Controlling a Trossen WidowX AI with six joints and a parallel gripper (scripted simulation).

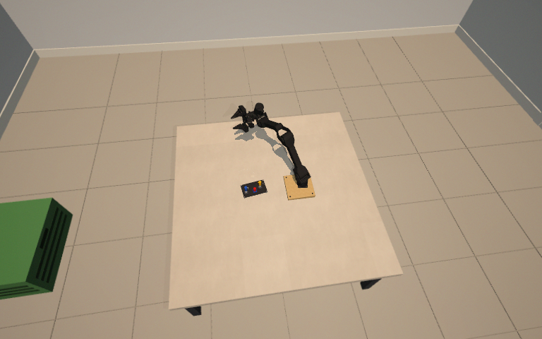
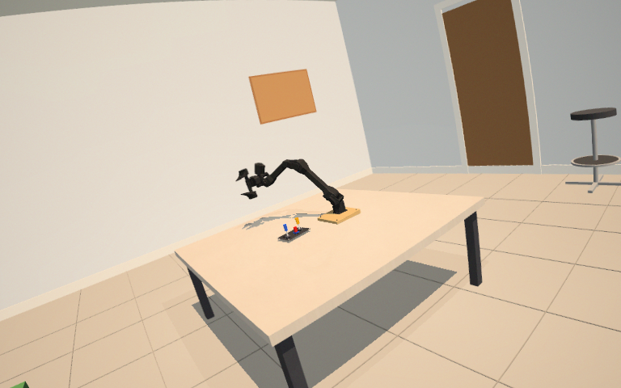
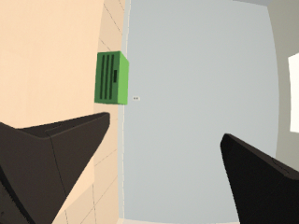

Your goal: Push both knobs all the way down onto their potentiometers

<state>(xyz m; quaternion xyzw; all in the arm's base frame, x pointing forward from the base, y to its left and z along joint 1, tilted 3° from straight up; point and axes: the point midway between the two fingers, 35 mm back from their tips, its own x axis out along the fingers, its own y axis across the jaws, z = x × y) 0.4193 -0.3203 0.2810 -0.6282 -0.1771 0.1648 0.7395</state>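
The yellow knob lies 18 cm behind my gripper tip, 32 cm to the left of it and 22 cm below it. The rest, counted from my gripper tip: blue knob 9 cm behind, 36 cm to the left, 22 cm below.
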